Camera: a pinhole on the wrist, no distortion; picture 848 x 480 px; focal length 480.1 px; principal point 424.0 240.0 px. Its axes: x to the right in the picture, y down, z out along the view. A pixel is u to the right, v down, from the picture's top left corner.
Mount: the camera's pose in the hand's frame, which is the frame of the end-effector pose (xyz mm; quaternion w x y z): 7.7 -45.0 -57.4 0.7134 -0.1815 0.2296 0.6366
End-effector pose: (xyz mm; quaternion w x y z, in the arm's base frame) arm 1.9 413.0 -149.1 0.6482 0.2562 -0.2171 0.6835
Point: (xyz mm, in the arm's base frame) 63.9 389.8 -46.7
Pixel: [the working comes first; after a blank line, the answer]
In the camera's frame: -93.4 -33.2 126.1

68.1 113.6
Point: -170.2 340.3 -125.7
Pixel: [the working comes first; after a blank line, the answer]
In the camera's frame: 118.5 75.1 208.9

696.3 412.5
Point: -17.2 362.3 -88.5
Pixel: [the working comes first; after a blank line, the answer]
In the camera's frame: -18.7 21.2 149.3

363.8 308.1
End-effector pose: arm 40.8 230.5 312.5 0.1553 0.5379 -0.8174 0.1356
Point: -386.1 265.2 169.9
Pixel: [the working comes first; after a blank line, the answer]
In the camera's frame: 261.4 -0.9 442.4

707.7 239.0
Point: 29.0 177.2 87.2
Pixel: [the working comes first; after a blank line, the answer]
In the camera's frame: -124.3 63.8 258.2

192.9 358.5
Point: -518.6 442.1 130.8
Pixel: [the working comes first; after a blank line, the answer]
In the camera's frame: 420.9 135.6 521.9

811.2 364.7
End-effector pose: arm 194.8 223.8 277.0 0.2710 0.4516 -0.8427 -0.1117
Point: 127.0 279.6 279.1
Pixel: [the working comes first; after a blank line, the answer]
In the camera's frame: 50.8 40.9 141.6

596.3 378.6
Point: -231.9 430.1 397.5
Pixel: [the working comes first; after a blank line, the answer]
In the camera's frame: 325.3 14.3 440.7

778.4 255.6
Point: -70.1 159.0 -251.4
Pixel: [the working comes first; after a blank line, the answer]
In the camera's frame: -392.1 41.6 514.0

57.8 278.9
